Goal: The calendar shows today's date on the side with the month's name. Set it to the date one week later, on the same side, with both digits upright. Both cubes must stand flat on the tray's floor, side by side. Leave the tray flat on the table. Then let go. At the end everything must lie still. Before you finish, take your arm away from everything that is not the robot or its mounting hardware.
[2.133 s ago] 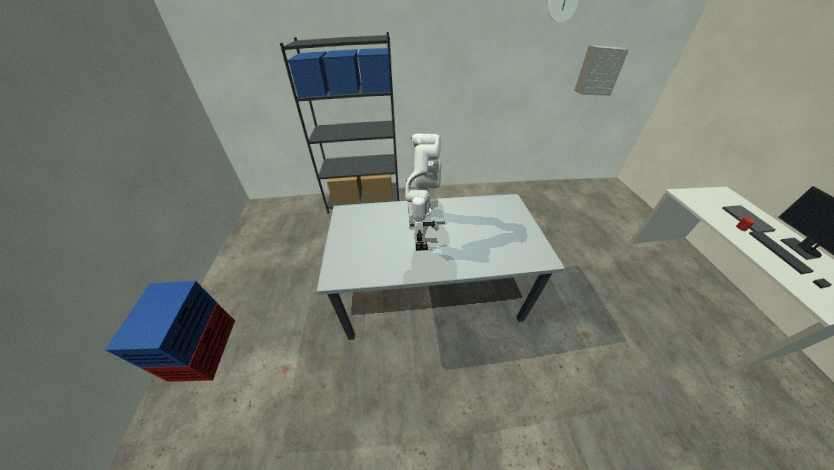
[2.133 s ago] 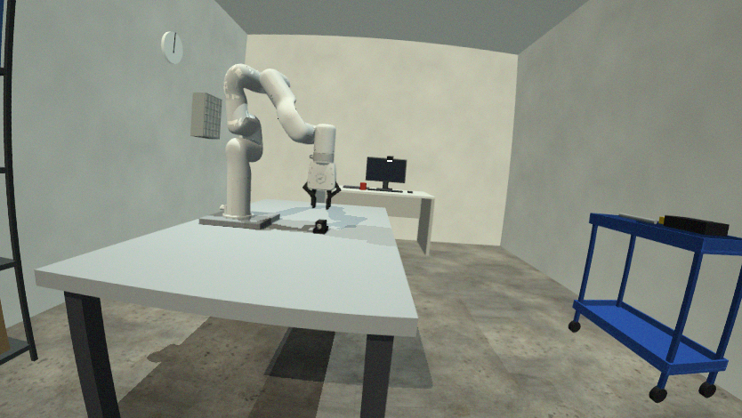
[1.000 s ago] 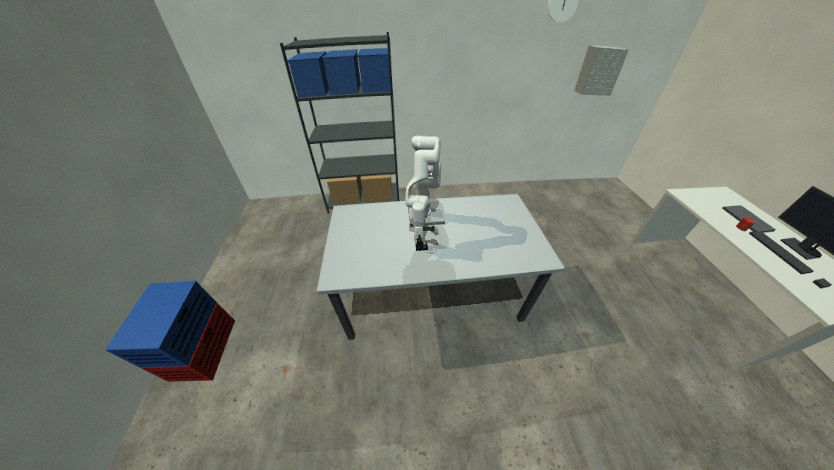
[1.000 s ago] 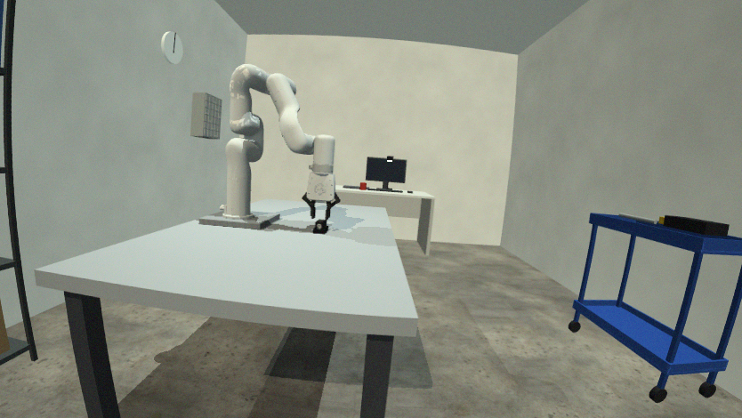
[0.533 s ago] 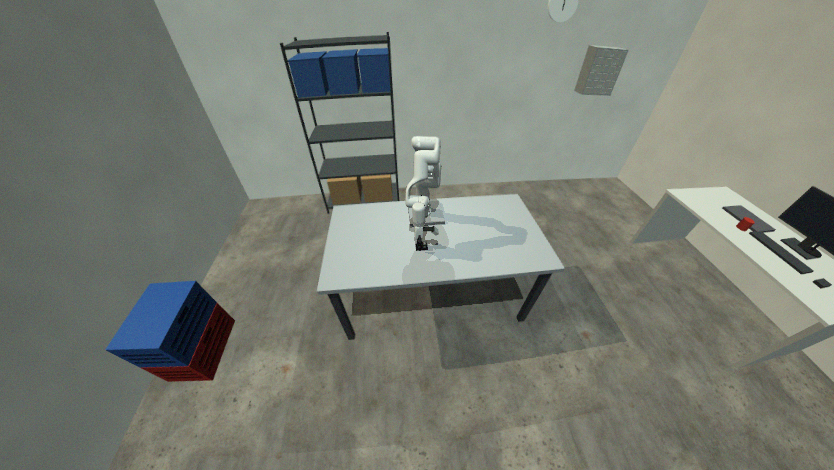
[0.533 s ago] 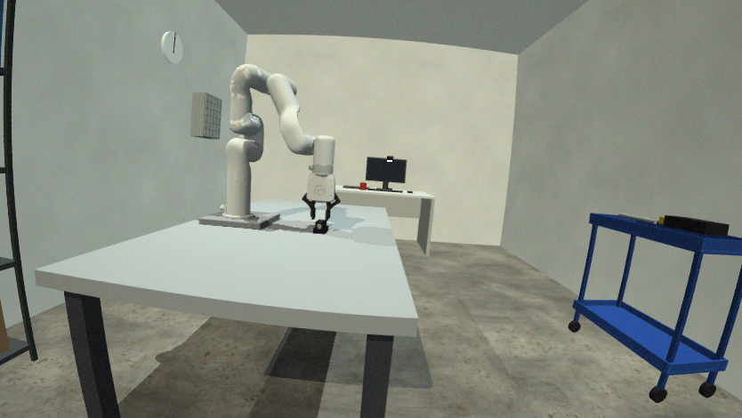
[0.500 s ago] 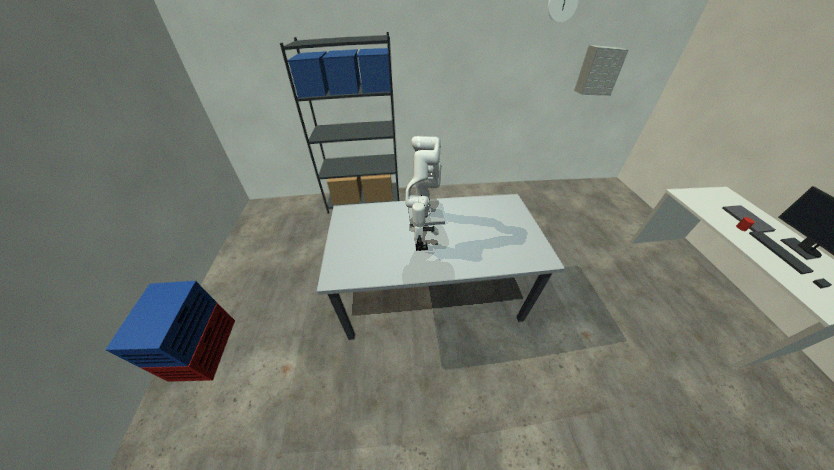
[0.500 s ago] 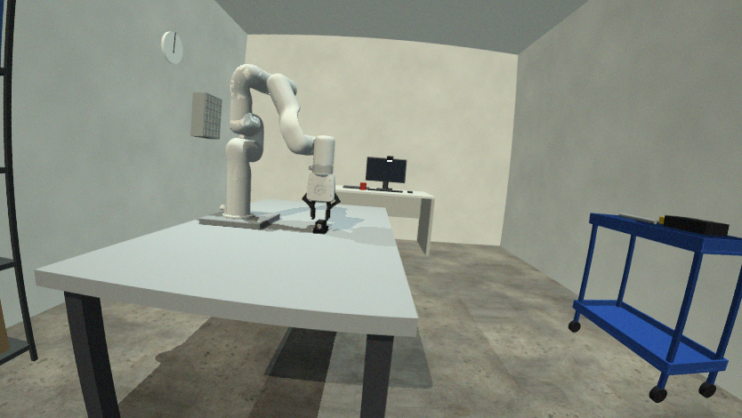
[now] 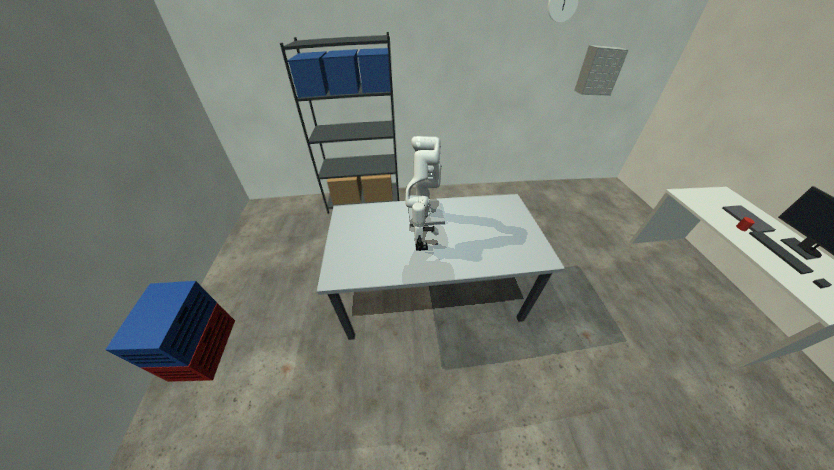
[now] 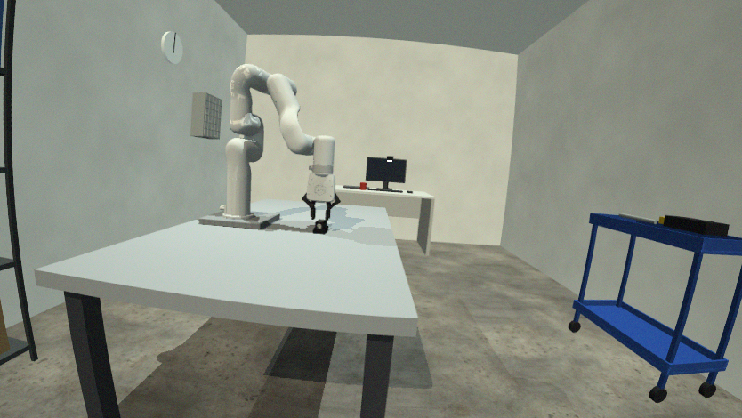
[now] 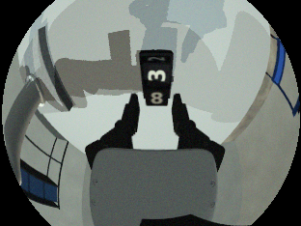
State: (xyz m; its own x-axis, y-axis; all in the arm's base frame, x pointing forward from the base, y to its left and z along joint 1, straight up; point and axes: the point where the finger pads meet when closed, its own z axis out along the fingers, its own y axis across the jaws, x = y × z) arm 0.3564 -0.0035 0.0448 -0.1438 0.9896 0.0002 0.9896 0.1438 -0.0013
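My gripper is now 40 mm above the cube.
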